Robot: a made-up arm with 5 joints. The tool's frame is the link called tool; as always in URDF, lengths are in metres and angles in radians. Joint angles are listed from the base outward. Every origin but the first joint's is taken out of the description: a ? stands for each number. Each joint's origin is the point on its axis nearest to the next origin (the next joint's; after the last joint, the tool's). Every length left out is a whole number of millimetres.
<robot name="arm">
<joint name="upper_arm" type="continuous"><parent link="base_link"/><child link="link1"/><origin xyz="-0.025 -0.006 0.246" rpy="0 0 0"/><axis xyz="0 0 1"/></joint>
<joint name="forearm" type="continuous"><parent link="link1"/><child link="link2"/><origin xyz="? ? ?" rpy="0 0 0"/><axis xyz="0 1 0"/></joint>
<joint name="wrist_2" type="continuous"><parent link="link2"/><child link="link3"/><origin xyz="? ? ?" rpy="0 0 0"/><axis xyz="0 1 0"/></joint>
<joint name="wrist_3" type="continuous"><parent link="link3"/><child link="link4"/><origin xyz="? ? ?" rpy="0 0 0"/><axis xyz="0 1 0"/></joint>
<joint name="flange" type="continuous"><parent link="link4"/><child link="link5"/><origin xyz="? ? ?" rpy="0 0 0"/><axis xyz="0 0 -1"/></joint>
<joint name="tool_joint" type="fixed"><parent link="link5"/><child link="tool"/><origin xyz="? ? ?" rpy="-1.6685 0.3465 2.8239"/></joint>
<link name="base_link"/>
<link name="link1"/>
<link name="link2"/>
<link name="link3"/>
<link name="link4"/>
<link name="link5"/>
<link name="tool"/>
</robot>
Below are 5 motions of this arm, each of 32 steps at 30 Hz.
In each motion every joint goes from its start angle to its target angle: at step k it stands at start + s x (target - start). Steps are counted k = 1, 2, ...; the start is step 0. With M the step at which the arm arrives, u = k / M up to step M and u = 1 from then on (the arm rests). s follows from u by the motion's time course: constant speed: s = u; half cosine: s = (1 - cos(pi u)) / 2; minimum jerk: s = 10 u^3 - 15 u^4 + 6 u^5.
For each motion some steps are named. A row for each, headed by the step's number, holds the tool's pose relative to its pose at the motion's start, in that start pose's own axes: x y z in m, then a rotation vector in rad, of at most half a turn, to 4 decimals.
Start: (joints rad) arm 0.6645 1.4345 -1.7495 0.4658 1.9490
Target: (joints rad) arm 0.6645 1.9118 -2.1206 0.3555 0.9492
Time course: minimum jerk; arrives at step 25
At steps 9, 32:
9: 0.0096 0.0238 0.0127 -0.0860 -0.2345 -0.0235
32: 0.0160 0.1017 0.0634 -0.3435 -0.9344 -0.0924

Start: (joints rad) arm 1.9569 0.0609 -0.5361 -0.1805 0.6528
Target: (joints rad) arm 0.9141 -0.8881 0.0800 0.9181 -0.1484
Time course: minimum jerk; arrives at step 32
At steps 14, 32:
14: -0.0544 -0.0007 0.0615 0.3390 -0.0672 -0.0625
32: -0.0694 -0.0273 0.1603 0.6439 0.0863 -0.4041

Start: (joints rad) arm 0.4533 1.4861 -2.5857 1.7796 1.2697
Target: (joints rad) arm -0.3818 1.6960 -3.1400 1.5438 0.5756
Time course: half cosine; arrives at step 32
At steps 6, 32:
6: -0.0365 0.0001 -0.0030 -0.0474 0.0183 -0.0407
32: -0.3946 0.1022 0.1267 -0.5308 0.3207 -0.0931

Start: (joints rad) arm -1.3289 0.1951 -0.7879 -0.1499 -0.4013
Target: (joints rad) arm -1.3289 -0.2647 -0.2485 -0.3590 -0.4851
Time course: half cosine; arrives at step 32
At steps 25, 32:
25: 0.0514 -0.0783 -0.0114 -0.0122 -0.0853 0.1062
32: 0.0598 -0.0873 -0.0129 -0.0132 -0.0964 0.1197

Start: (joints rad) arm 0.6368 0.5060 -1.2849 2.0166 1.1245
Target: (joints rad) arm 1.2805 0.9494 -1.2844 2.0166 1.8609
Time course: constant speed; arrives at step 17
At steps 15, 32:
15: 0.1536 0.1489 -0.0849 0.4362 0.3587 0.6759
32: 0.1646 0.1759 -0.0896 0.4646 0.4240 0.7859

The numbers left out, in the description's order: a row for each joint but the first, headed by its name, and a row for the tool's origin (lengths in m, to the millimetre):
forearm: -0.027 0.061 0
wrist_2: 0.005 0 0.19
wrist_3: 0.042 0 -0.3
flange: 0.059 0 -0.023
tool: -0.028 0.022 0

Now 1 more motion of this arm.
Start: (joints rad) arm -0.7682 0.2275 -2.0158 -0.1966 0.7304
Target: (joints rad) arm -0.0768 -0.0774 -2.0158 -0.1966 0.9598
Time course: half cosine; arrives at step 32
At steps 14, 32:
14: 0.0015 -0.0544 -0.1008 -0.1345 0.2963 -0.1360
32: -0.0645 -0.1401 -0.2114 -0.2740 0.7680 -0.3521

